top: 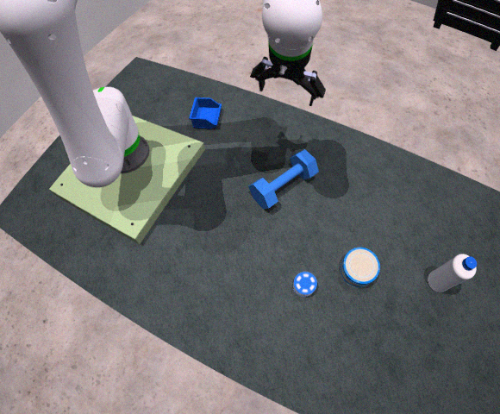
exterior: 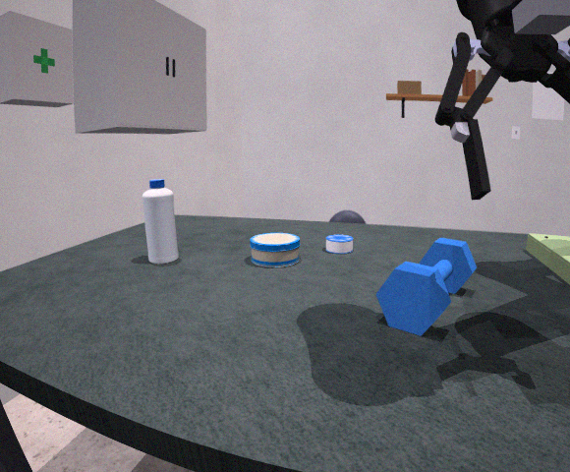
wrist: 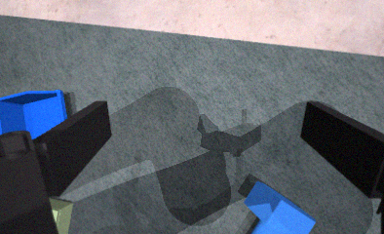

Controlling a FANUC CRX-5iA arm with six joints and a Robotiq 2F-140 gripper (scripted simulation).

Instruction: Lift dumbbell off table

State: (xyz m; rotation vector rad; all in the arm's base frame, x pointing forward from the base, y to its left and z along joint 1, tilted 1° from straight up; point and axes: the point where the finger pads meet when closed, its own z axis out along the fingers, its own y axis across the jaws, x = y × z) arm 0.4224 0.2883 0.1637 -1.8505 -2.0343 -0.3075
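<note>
My gripper is now 7 cm short of the blue dumbbell, 17 cm to the left of it and 16 cm above it. Round my hand: white bottle: 59 cm ahead, 27 cm to the right, 12 cm below; then blue bin: 28 cm behind, 3 cm to the right, 18 cm below.
</note>
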